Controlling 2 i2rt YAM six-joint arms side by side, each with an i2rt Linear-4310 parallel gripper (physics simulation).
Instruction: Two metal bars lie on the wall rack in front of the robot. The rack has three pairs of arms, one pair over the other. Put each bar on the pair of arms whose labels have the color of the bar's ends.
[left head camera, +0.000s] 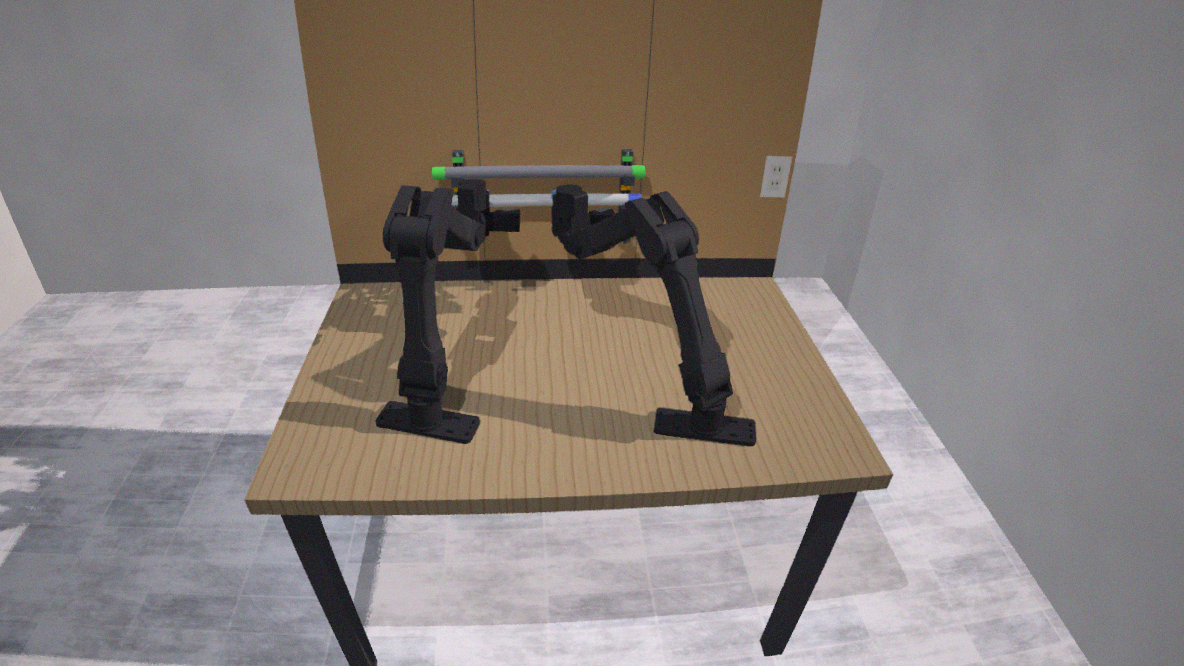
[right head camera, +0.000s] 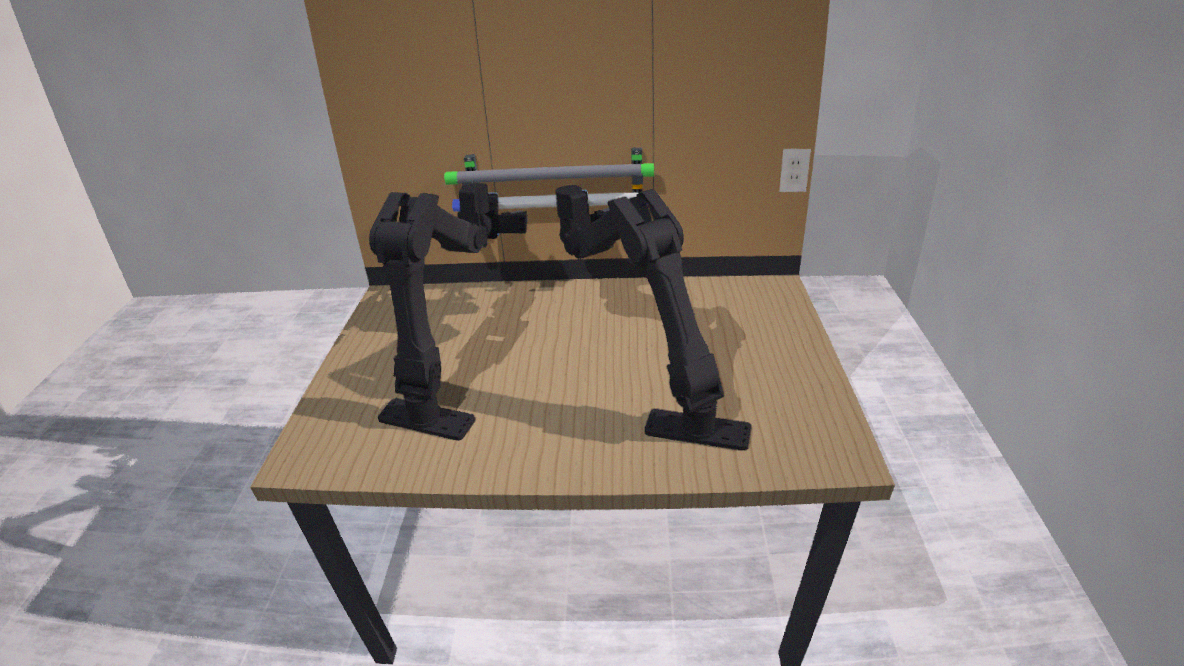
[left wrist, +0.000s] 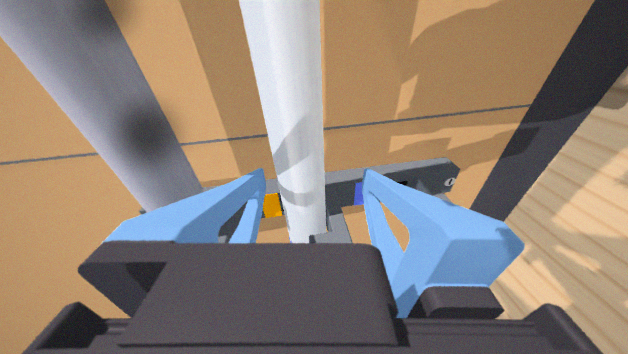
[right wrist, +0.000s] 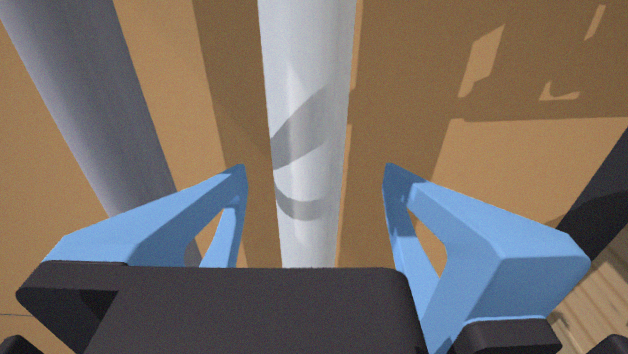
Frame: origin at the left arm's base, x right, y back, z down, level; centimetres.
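Seen in the pictures: left gripper, fingertip midpoint: (left wrist: 313, 177); right gripper, fingertip midpoint: (right wrist: 315, 175); left arm's base at its link origin: (left head camera: 427, 423) (right head camera: 426, 420); right arm's base at its link origin: (left head camera: 704, 428) (right head camera: 698, 430).
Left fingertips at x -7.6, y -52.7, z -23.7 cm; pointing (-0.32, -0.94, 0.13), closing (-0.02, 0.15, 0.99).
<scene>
Offsets run from my left fingertips to a thing's top centre. "spot": to the spot under its first point. Level surfaces: height alone.
A dark grey bar with green ends @[dx +15.1, dy -4.3, dz -9.8 cm] (left head camera: 538, 171) (right head camera: 550, 173) (left wrist: 105, 100) (right wrist: 95, 100) lies on the top pair of rack arms, whose labels are green. A lighter bar with blue ends @[dx +15.1, dy -4.7, dz -2.3 cm] (left head camera: 521, 199) (right head camera: 534, 201) (left wrist: 295, 110) (right wrist: 310, 100) lies on the middle pair, with orange labels. A blue label @[spot: dx -4.1, dy -0.7, dz +3.7 cm] (left wrist: 358, 193) shows lower on the rack @[spot: dx -2.9, dy -0.8, dz +8.9 cm] (left wrist: 425, 176). My left gripper (left wrist: 313, 177) is open, its fingertips on either side of the light bar near one rack upright. My right gripper (right wrist: 315, 175) is open, its fingertips on either side of the same bar farther along.
Both arms reach over the wooden table @[dz +23.7 cm] (left head camera: 571, 463) (right head camera: 571, 463) toward the brown wall panel @[spot: dx +19.5, dy -9.7, dz -28.9 cm] (left head camera: 563, 82) (right head camera: 571, 82). The grey bar runs beside both grippers, above the light bar. A dark baseboard @[spot: dx +59.5, dy -21.3, dz +20.5 cm] (left head camera: 712, 267) (right head camera: 720, 265) runs along the wall below the rack. A wall outlet @[spot: dx +72.5, dy -25.1, dz -6.5 cm] (left head camera: 775, 176) (right head camera: 794, 170) is at the right.
</scene>
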